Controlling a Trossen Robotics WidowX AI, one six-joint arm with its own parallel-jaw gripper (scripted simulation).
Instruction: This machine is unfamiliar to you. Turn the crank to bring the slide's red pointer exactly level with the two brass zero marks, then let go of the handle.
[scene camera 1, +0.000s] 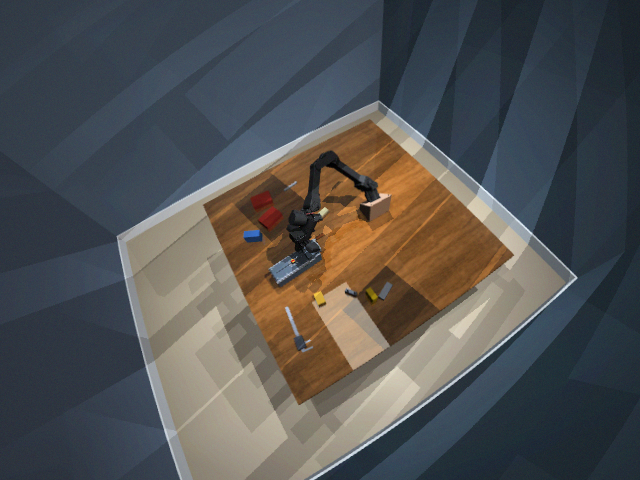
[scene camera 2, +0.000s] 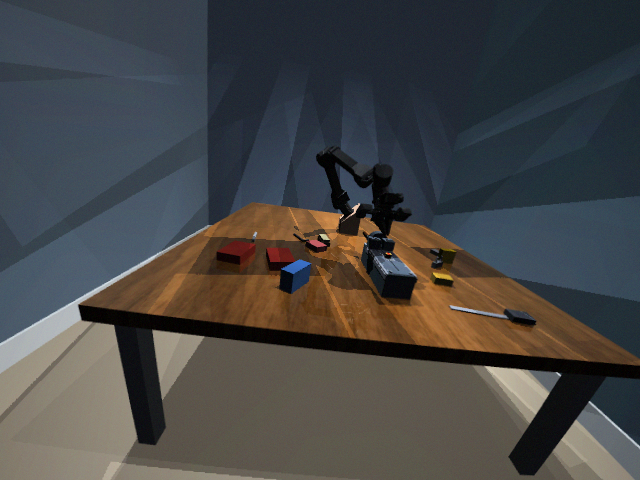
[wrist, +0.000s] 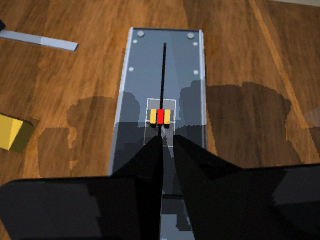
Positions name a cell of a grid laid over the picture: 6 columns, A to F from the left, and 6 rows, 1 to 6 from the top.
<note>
The gripper (scene camera 2: D3) is shut, holding nothing. Further things: a blue block (scene camera 2: C4).
The gripper also shows in the wrist view (wrist: D4). The wrist view misses the blue block: it is out of frame.
</note>
